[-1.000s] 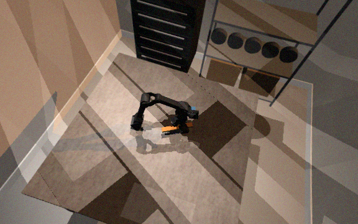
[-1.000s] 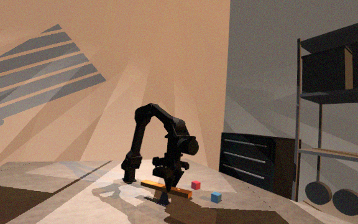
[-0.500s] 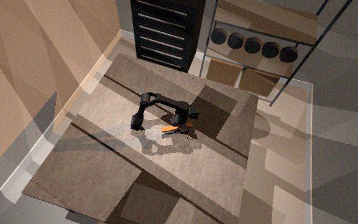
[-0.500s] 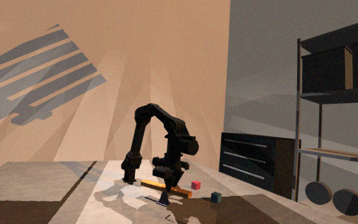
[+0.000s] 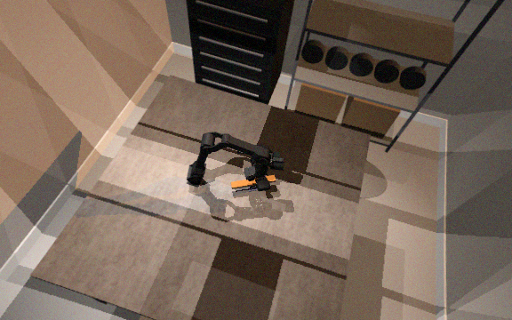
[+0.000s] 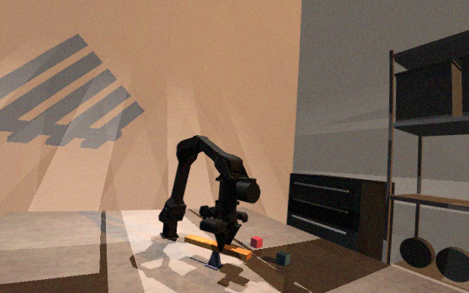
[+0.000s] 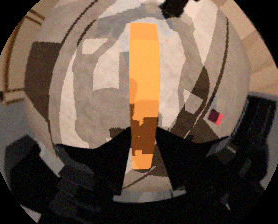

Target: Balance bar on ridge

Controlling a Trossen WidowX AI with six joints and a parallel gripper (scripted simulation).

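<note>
The bar is 30 mm behind my gripper tip and 10 mm to the right of it. The rest, counted from my gripper tip: blue cube (40 mm ahead, 210 mm to the left, 40 mm below); red cube (120 mm behind, 210 mm to the left, 40 mm below).
</note>
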